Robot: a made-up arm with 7 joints. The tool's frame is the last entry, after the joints.
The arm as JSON. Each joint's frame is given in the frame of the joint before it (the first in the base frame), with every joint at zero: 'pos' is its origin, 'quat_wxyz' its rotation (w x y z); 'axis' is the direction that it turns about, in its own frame. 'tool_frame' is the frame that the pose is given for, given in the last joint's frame.
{
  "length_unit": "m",
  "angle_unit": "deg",
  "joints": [
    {
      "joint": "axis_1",
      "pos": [
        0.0,
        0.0,
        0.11
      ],
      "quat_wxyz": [
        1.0,
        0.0,
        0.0,
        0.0
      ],
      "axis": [
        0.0,
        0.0,
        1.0
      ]
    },
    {
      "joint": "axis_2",
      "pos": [
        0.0,
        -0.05,
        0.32
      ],
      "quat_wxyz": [
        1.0,
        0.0,
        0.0,
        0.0
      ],
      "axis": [
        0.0,
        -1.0,
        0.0
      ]
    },
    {
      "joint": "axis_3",
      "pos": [
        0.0,
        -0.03,
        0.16
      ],
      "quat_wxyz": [
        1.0,
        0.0,
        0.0,
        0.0
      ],
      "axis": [
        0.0,
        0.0,
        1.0
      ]
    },
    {
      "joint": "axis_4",
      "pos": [
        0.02,
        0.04,
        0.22
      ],
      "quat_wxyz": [
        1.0,
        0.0,
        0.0,
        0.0
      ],
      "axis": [
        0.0,
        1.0,
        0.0
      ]
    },
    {
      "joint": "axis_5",
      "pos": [
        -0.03,
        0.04,
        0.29
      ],
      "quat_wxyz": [
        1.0,
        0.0,
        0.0,
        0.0
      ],
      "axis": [
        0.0,
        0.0,
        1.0
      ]
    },
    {
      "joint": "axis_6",
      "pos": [
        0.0,
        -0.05,
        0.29
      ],
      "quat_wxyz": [
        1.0,
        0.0,
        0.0,
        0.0
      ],
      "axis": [
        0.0,
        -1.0,
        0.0
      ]
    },
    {
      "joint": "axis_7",
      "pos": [
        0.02,
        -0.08,
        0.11
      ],
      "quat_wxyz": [
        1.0,
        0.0,
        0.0,
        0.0
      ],
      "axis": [
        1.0,
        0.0,
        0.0
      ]
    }
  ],
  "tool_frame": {
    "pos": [
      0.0,
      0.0,
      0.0
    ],
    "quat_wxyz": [
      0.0,
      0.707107,
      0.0,
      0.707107
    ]
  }
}
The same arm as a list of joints. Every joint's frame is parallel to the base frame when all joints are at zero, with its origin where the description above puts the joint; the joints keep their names.
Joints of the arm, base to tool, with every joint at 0 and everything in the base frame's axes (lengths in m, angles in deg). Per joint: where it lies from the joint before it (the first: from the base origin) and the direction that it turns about. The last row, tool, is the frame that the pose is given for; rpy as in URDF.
axis_1: axis 0 0 1 xyz 0.0000 0.0000 0.1100
axis_2: axis 0 -1 0 xyz 0.0000 -0.0500 0.3200
axis_3: axis 0 0 1 xyz 0.0000 -0.0300 0.1600
axis_4: axis 0 1 0 xyz 0.0200 0.0400 0.2200
axis_5: axis 0 0 1 xyz -0.0300 0.0400 0.2900
axis_6: axis 0 -1 0 xyz 0.0000 -0.0500 0.2900
axis_7: axis 1 0 0 xyz 0.0200 -0.0800 0.1100
tool: xyz 0.0000 0.0000 0.0000 rpy 180.00 -90.00 0.00

